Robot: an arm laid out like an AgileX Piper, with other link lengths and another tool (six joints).
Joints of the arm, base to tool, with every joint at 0 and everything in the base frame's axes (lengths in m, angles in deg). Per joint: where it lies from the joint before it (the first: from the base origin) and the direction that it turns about. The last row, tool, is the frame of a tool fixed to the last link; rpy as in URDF.
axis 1: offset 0.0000 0.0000 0.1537 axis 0 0 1
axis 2: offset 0.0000 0.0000 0.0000 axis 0 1 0
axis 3: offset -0.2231 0.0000 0.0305 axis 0 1 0
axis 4: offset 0.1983 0.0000 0.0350 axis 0.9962 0 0.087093
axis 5: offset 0.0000 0.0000 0.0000 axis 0 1 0
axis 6: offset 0.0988 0.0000 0.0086 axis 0.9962 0 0.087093
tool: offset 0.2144 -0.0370 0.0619 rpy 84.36 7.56 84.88
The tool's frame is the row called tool.
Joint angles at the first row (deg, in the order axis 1, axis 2, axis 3, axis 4, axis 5, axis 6):
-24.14, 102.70, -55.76, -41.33, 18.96, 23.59
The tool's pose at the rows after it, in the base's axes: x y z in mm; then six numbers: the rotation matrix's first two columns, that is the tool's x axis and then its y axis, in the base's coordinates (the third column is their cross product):
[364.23 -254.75 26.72 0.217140 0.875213 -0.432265 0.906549 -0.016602 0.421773]
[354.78 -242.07 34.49 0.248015 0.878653 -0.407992 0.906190 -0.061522 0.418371]
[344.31 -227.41 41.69 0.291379 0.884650 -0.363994 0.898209 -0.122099 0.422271]
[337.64 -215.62 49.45 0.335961 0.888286 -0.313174 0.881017 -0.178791 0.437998]
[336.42 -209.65 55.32 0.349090 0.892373 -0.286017 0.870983 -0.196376 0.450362]
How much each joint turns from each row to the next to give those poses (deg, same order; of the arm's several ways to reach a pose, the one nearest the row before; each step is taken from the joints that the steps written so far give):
3.24, -3.61, 0.00, 4.57, 6.04, -0.05
2.41, -3.22, 0.01, 3.88, 4.76, 0.00
1.93, -3.55, -0.01, 4.77, 4.48, 0.00
0.88, -3.21, 0.00, 4.25, 2.84, 0.00
0.01, -1.89, 0.00, 2.57, 0.99, -1.20

